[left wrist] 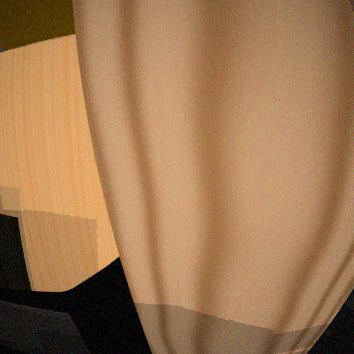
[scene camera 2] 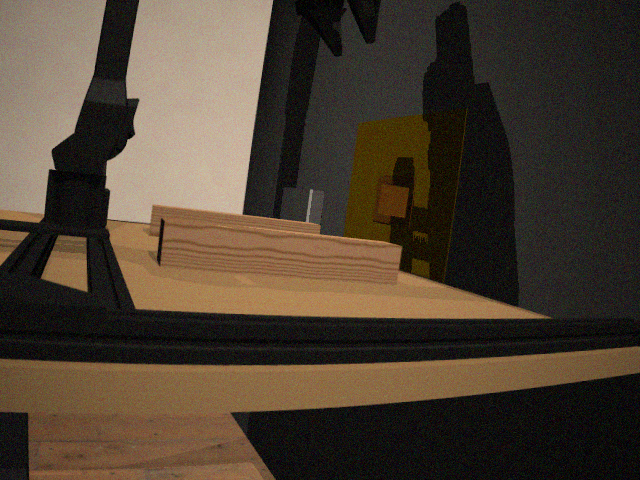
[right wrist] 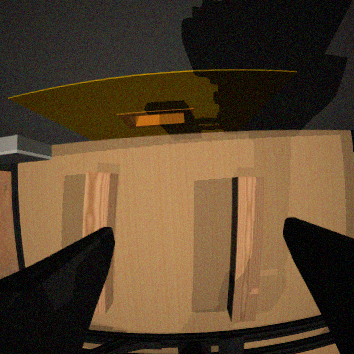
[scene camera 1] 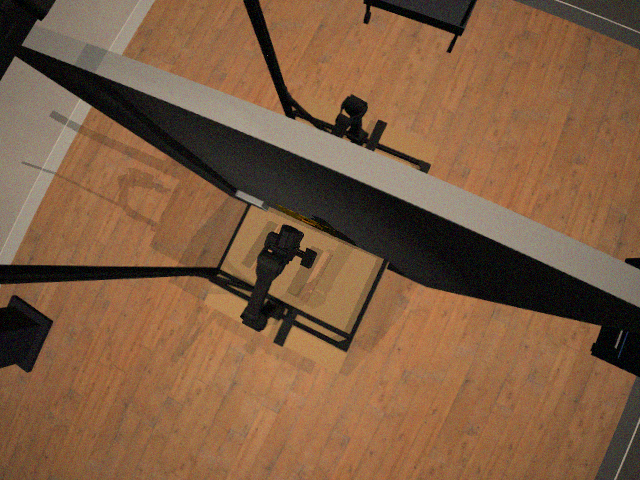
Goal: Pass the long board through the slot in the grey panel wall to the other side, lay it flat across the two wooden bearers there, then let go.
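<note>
The long tan board (left wrist: pixel 218 168) fills the left wrist view, and my left gripper is shut on it; the fingers themselves are hidden. The board's orange end (right wrist: pixel 159 119) (scene camera 2: pixel 391 201) shows in the slot of the yellow patch (right wrist: pixel 88 102) (scene camera 2: pixel 375 162) on the grey panel wall (scene camera 1: pixel 366 162) (scene camera 2: pixel 532 95) (right wrist: pixel 70 35). Two wooden bearers lie parallel on the near table, one (right wrist: pixel 96 211) (scene camera 2: pixel 223 220) on the left and one (right wrist: pixel 246 246) (scene camera 2: pixel 280 259) on the right. My right gripper (right wrist: pixel 199 232) (scene camera 1: pixel 290 234) (scene camera 2: pixel 347 24) is open and empty. It hangs above the bearers and faces the slot.
The right arm's table (scene camera 1: pixel 351 290) (scene camera 2: pixel 270 297) (right wrist: pixel 158 211) has a black frame at its edge. A small grey block (scene camera 1: pixel 249 197) (scene camera 2: pixel 309 206) (right wrist: pixel 21 144) stands by the wall at the table's corner. The left arm's table (left wrist: pixel 42 133) lies behind the wall.
</note>
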